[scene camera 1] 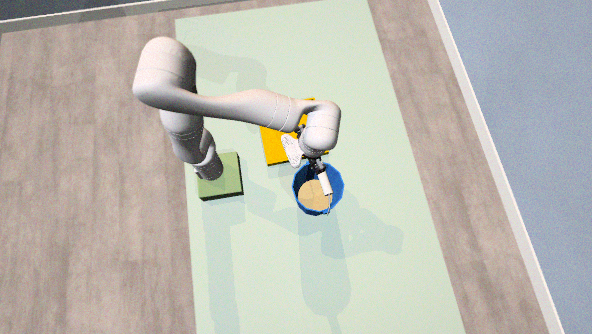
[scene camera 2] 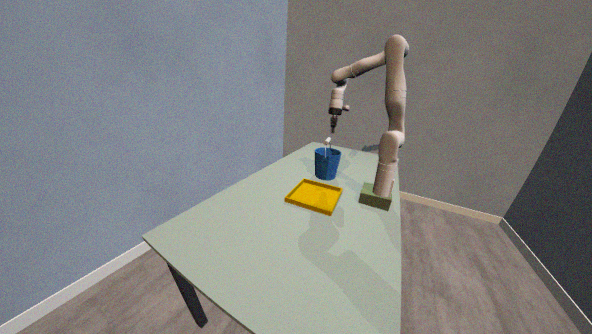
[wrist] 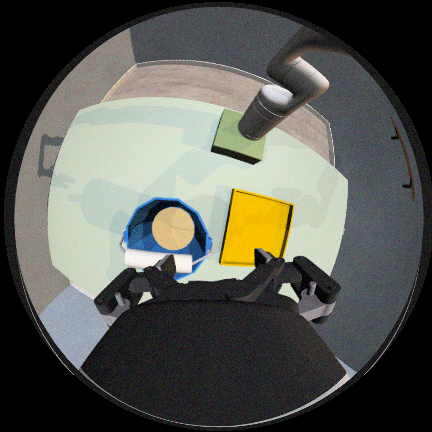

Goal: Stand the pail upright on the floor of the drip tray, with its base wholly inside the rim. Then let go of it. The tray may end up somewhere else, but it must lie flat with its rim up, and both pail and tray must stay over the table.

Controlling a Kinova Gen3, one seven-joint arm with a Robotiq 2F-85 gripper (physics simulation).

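Places are measured from the arm's base along level axes (x ahead, y left, z up), in metres.
Pixels of known places: gripper, fingertip midpoint: (scene camera 2: 332, 133) (wrist: 213, 260); arm's base, origin of the base link: (scene camera 1: 211, 168) (scene camera 2: 381, 192) (wrist: 250, 128).
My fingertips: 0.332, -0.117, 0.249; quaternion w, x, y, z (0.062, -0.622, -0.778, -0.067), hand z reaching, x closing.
Observation:
For each thing: its top centre in the pictures, then the offset to it from my fingertips, as dx, dy, dz. Level surfaces: height alone.
- white grip, middle of its top: (wrist: 155, 264) (scene camera 1: 324, 177) (scene camera 2: 327, 138) +0.038, -0.072, -0.052
- yellow drip tray, middle of its top: (wrist: 261, 232) (scene camera 1: 291, 129) (scene camera 2: 315, 192) +0.006, +0.217, -0.287
- pale green table, its level: dz -0.315
A blue pail (scene camera 1: 337, 186) (scene camera 2: 326, 167) (wrist: 142, 231) stands upright on the table beside the tray, with a tan round surface inside it. Its wire handle is raised and carries a white grip (scene camera 1: 325, 183) (scene camera 2: 328, 141) (wrist: 137, 259) above the rim. The yellow drip tray (scene camera 1: 276, 148) (scene camera 2: 314, 196) (wrist: 257, 227) lies flat with its rim up, apart from the pail, partly hidden by the arm in scene camera 1. My gripper (scene camera 1: 318, 169) (scene camera 2: 333, 131) (wrist: 213, 260) is open and empty, pointing down, above the white grip and not touching it.
The arm stands on a green block (scene camera 1: 231, 172) (scene camera 2: 375, 201) (wrist: 234, 137) near one long edge of the pale green table (scene camera 1: 250, 300) (scene camera 2: 240, 240) (wrist: 100, 150). The tray lies between the pail and the table's far-reaching end in scene camera 2's foreground. Walls stand beyond the table.

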